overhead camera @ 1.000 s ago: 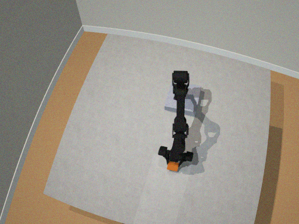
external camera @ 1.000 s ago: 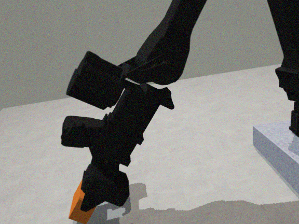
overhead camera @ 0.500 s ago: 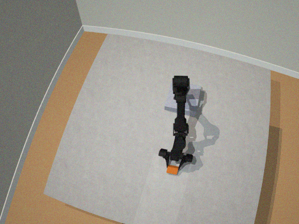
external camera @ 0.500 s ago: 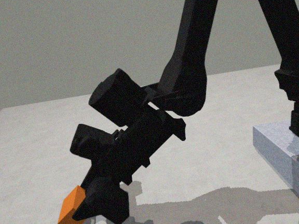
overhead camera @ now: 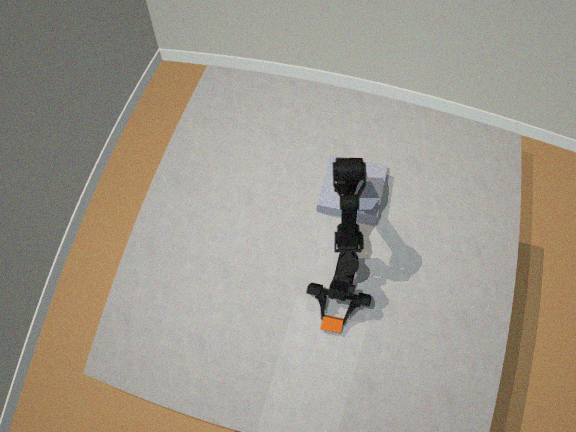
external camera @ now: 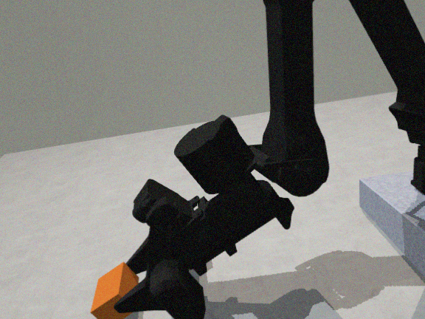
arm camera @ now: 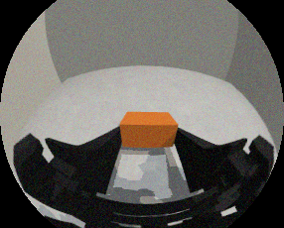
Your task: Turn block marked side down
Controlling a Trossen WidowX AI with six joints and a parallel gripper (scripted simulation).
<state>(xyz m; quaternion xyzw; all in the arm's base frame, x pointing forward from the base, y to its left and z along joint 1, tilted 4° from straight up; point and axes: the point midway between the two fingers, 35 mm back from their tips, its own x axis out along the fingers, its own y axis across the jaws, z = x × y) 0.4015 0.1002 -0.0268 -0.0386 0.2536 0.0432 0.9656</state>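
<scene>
Right now my gripper tip is 10 mm above the orange block.
</scene>
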